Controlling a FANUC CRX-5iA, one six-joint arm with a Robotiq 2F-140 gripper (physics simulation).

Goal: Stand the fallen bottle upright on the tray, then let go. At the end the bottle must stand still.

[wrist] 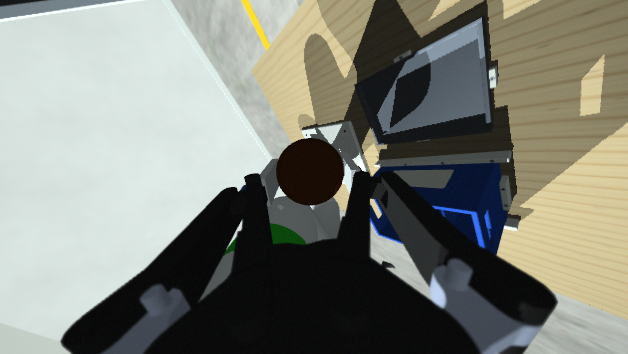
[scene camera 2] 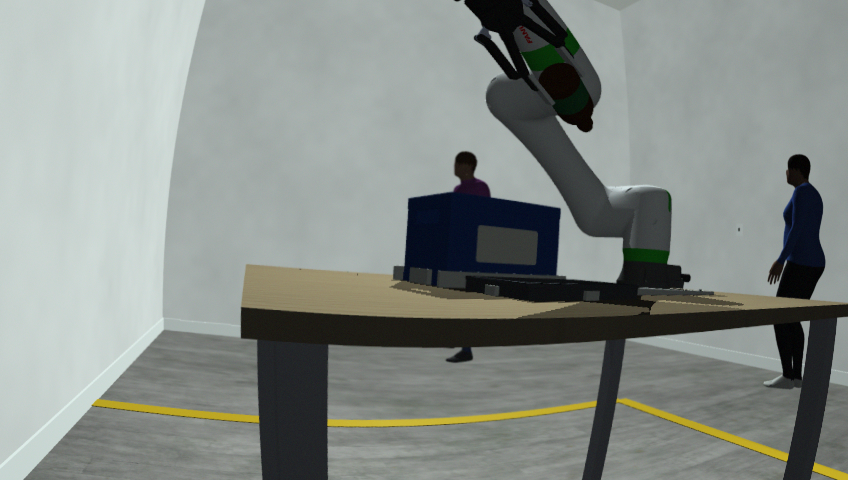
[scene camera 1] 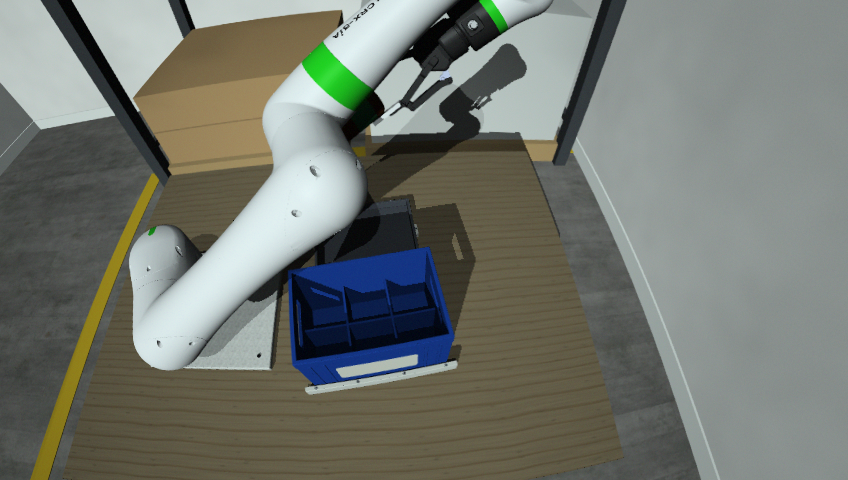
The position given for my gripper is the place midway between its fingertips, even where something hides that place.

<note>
In view: my gripper (scene camera 2: 566,89), a dark tray (scene camera 1: 385,227), a brown bottle (scene camera 2: 573,104), a blue crate (scene camera 1: 360,318) and a pale rail (scene camera 1: 441,367).
The dark tray is seen too in the wrist view (wrist: 442,90) and in scene camera 2 (scene camera 2: 531,289). The brown bottle also shows in the wrist view (wrist: 309,171) and in scene camera 1 (scene camera 1: 372,108). The blue crate also shows in the wrist view (wrist: 468,195) and in scene camera 2 (scene camera 2: 451,231).
</note>
